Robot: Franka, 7 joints.
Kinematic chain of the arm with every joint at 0, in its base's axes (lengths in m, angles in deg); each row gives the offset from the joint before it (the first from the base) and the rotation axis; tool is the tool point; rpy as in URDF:
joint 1: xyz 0 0 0.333 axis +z
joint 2: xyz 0 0 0 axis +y
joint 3: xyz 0 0 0.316 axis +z
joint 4: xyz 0.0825 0 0 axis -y
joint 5: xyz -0.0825 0 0.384 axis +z
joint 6: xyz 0 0 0 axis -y
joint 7: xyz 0.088 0 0 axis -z
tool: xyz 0 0 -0.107 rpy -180 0 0
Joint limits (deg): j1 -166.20..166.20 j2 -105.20..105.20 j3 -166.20..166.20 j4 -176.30..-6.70 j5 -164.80..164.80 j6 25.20..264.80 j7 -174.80..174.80
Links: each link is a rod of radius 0.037 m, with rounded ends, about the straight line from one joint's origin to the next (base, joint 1, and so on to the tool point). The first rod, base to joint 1, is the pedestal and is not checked.
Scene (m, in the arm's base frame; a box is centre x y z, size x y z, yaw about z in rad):
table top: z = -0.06
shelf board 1: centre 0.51 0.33 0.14 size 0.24 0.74 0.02 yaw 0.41
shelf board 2: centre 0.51 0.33 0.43 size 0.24 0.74 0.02 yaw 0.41
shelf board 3: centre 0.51 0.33 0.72 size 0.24 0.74 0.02 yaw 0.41
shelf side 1: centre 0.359 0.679 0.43 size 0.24 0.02 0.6 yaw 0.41
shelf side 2: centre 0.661 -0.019 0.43 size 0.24 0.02 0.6 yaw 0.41
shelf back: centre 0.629 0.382 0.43 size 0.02 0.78 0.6 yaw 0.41
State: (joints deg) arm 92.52 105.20 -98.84 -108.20 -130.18 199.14 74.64
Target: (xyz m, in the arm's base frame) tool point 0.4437 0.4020 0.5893
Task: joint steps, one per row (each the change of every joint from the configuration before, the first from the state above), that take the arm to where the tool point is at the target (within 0.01 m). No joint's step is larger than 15 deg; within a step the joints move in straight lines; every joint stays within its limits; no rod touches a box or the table.
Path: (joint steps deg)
1: 6.58 -1.26 1.27 -10.50 -3.02 6.91 0.00
2: 6.57 -1.27 1.28 -10.51 -3.02 6.90 0.00
3: 6.58 -1.26 1.27 -10.50 -3.02 6.91 0.00
4: 2.44 0.32 -13.82 7.07 0.08 -5.08 0.00
5: 2.44 0.33 -13.83 7.08 0.09 -5.08 0.00
6: 2.44 0.32 -13.82 7.07 0.09 -5.08 0.00
7: -10.18 -5.50 5.46 13.37 4.62 -8.77 0.00
8: -10.19 -5.51 5.47 13.38 4.61 -8.77 0.00

